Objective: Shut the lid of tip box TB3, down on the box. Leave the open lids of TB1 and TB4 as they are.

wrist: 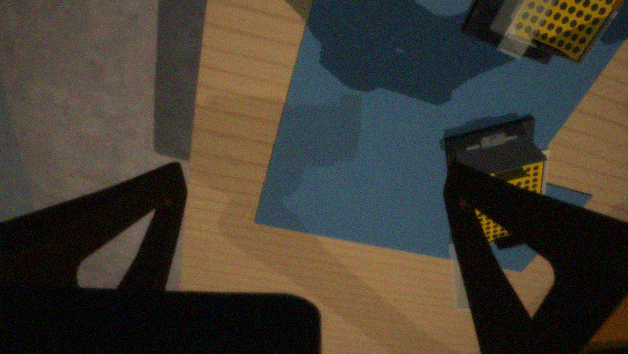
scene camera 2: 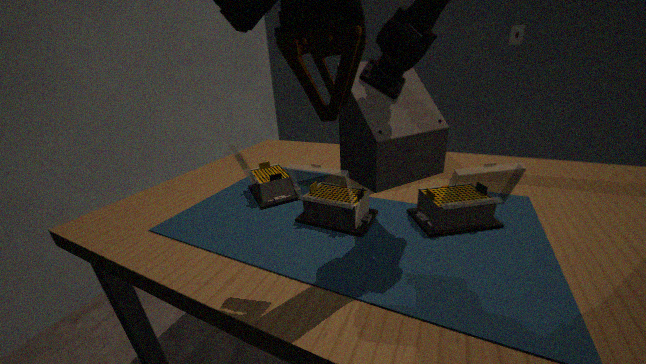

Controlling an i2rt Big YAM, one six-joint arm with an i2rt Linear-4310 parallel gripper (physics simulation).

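Places are measured from the arm's base along level axes (x ahead, y left, z up), in centimetres.
Where they show: gripper, between the fingertips: (wrist: 315, 177) (scene camera 2: 335, 112); arm's base, origin of its link: (scene camera 2: 381, 80).
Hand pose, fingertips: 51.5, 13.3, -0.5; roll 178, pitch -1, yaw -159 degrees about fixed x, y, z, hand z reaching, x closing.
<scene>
Things, the pixels of their top centre, and the offset from my fingertips, as dx, dy, dz. "spot": a spot on its surface instead. Level surfaces: height alone.
- middle box, centre of its top: (scene camera 2: 338, 188) -20.3, -11.4, -19.9
- right box, centre of its top: (wrist: 520, 209) (scene camera 2: 452, 188) -29.8, +10.4, -19.9
- left lid, a spot on its surface: (scene camera 2: 241, 162) spot: -13.3, -32.6, -14.2
- middle lid, a spot on its surface: (scene camera 2: 322, 175) spot: -10.5, -9.0, -12.8
- right lid, a spot on its surface: (scene camera 2: 492, 179) spot: -22.6, +16.7, -13.9
- blue mat, height of its surface: dz -26.4
- wooden table, height of its surface: dz -26.8
Three tip boxes with yellow perforated tops stand on the blue mat: left box (scene camera 2: 277, 194) (wrist: 500, 147), middle box (scene camera 2: 330, 212) (wrist: 565, 25) and right box (scene camera 2: 457, 215). All three lids stand open: the left lid (scene camera 2: 241, 162), the middle lid (scene camera 2: 322, 175) and the right lid (scene camera 2: 492, 179). No label is readable, so I cannot tell which is TB3. My gripper (scene camera 2: 327, 114) (wrist: 315, 177) is open and empty, high above the table. In the wrist view its right finger partly hides the left box.
The blue mat (scene camera 2: 225, 235) (wrist: 390, 200) lies on the wooden table (scene camera 2: 165, 195) (wrist: 235, 125). A grey block with a sloped top (scene camera 2: 410, 155) stands behind the boxes, with a dark arm part (scene camera 2: 405, 40) above it. The table's edge borders the grey floor (wrist: 85, 100).
</scene>
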